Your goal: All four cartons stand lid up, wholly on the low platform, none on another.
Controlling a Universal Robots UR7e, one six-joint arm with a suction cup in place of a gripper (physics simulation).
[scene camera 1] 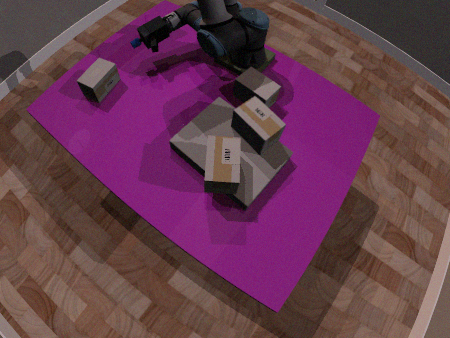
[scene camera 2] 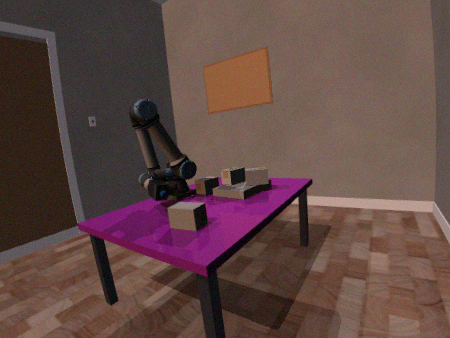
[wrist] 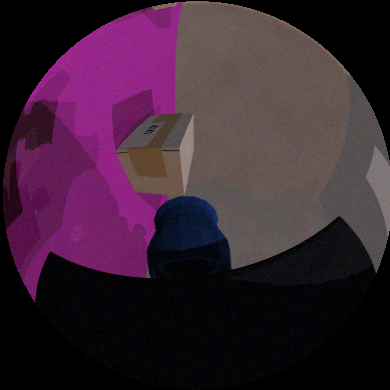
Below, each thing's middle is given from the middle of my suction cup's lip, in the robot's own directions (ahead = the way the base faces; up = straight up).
I see my suction cup 54 cm to the right of the low grey platform [scene camera 1: 256, 171], 12 cm short of it and 9 cm above it.
